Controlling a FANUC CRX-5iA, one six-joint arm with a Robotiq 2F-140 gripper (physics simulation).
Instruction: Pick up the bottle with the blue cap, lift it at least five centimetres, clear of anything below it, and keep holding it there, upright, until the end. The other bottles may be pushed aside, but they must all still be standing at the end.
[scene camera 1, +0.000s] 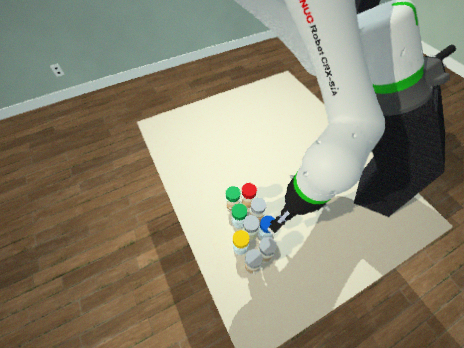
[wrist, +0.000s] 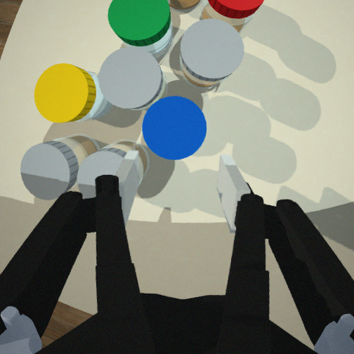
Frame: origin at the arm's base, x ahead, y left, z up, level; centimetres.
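Seen in the pictures: arm's base, origin of its link: (scene camera 1: 400, 98).
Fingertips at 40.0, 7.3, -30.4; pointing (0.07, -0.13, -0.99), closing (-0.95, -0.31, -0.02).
Note:
Offsets run from my fingertips to a thing's top centre, as dx, dy, dz. Level surfaces: height alone.
The bottle with the blue cap @[+1.4, -2.6, -3.0] (scene camera 1: 267, 223) (wrist: 174, 128) stands upright at the right side of the bottle group. In the wrist view its round cap lies ahead of the fingertips, roughly in line with the gap between them. My gripper (scene camera 1: 274, 226) (wrist: 178, 169) is partly open with nothing between its fingers. In the scene view its dark tip overlaps the right edge of the blue cap; the height between them is hard to tell. The bottle's body is mostly hidden under its cap in the wrist view.
Grey-capped bottles @[+6.5, -5.4, -3.0] (scene camera 1: 251, 223) (wrist: 131, 77), a yellow-capped bottle @[+12.1, -2.3, -3.0] (scene camera 1: 241, 239) (wrist: 62, 93), green-capped bottles @[+8.0, -11.2, -3.0] (scene camera 1: 239, 212) (wrist: 139, 19) and a red-capped bottle @[+0.8, -17.1, -3.0] (scene camera 1: 249, 190) (wrist: 235, 4) stand close by on the pale mat @[dz -13.5] (scene camera 1: 200, 150). In the wrist view the left finger overlaps a grey-capped bottle (wrist: 95, 167).

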